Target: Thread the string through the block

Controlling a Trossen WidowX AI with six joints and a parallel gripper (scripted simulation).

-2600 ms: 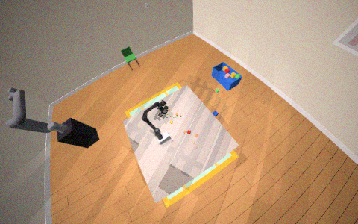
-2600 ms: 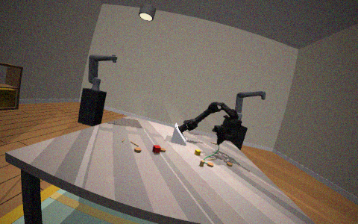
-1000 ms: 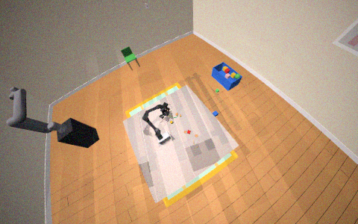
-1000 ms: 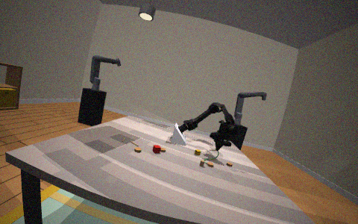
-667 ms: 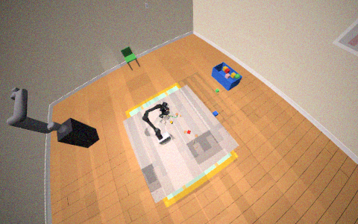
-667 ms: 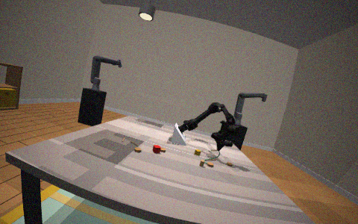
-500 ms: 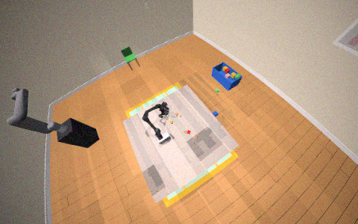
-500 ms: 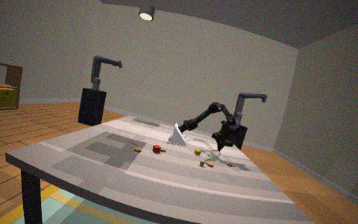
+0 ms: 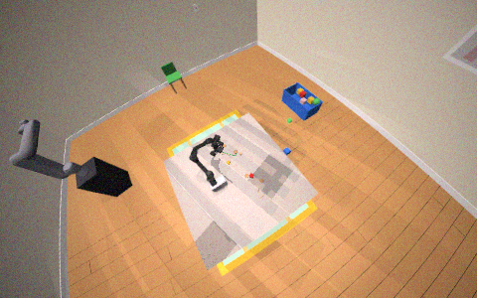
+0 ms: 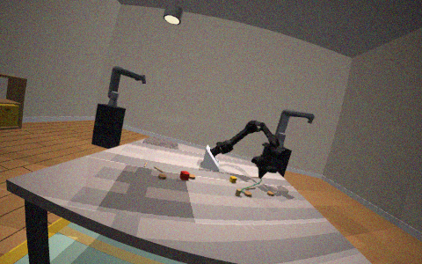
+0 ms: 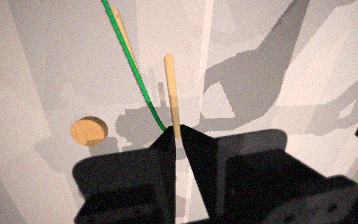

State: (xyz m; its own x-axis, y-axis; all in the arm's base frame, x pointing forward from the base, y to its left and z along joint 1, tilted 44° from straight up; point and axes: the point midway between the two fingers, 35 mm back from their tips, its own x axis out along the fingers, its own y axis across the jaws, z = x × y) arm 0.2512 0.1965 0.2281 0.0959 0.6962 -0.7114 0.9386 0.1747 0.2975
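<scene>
The yellow wooden block lies 10 mm ahead of my gripper tip, 170 mm to the right of it and 40 mm below it. The rest, counted from my gripper tip: short wooden cylinder (190 mm ahead, 180 mm to the right, 40 mm below); then thin wooden stick (10 mm to the right); then round wooden button (160 mm ahead, 110 mm to the right, 50 mm below).
</scene>
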